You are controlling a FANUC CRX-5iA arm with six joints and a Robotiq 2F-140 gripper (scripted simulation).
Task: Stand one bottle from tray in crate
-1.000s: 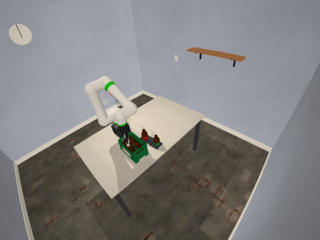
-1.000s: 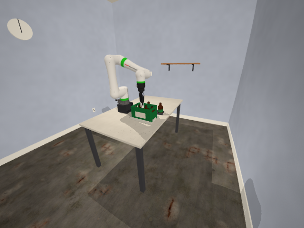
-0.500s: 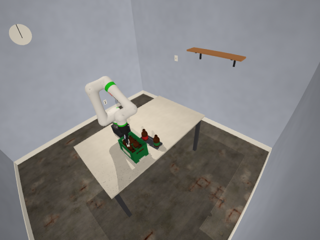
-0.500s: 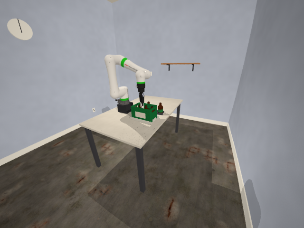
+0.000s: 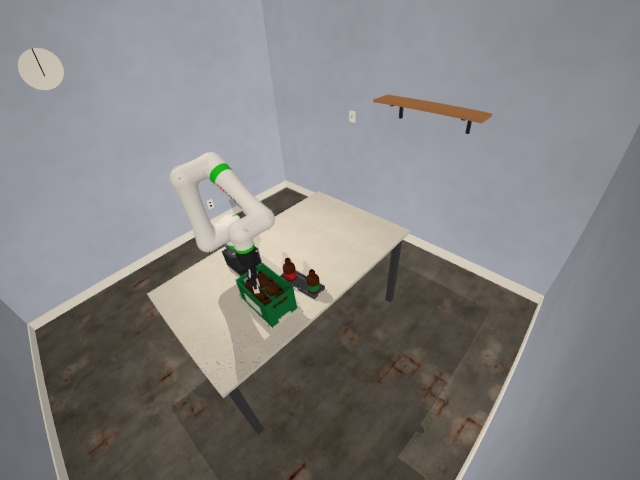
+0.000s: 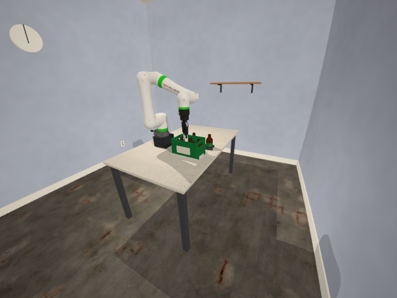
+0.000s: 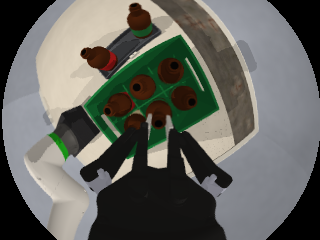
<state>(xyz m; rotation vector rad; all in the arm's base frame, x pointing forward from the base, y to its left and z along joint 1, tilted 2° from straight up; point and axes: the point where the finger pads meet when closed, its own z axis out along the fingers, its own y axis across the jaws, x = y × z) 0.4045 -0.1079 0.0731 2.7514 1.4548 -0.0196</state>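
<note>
Right now my hand is 11 cm above the green crate and 4 cm to the right of it. Round my hand: dark tray (27 cm to the left, 18 cm below).
</note>
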